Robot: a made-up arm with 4 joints.
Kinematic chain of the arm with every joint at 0, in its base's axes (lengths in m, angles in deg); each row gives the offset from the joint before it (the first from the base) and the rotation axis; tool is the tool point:
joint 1: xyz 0 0 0.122 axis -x
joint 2: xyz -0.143 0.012 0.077 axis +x
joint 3: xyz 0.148 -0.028 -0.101 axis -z
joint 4: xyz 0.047 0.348 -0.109 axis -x
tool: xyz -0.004 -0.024 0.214
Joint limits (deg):
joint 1: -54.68..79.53
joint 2: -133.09..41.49
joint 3: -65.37..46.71
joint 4: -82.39..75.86
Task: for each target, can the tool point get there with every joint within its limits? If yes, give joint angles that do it. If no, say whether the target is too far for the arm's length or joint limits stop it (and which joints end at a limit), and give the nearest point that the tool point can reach.
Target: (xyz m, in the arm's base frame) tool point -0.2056 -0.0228 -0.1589
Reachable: yes | joints 53.54 -51.79 -36.41 24.01
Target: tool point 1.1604 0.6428 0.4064
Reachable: no: too far | nearest point 0.4346 0.3539 0.2786 | short by 0.792 m
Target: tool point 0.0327 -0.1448 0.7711
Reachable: no: joint limits stop it (at a limit: joint 1, joint 2) | nearest point 0.0276 -0.0370 0.6674 | short by 0.150 m
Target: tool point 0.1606 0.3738 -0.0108
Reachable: yes | joints 6.73 -19.99 14.29 38.22
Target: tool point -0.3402 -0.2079 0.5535
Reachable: no: joint limits stop it (at a limit: joint 1, joint 2, joint 4) | nearest point -0.3082 -0.2082 0.4669 | short by 0.092 m
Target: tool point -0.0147 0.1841 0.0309
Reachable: yes | joints 46.84 17.30 -18.09 -38.88
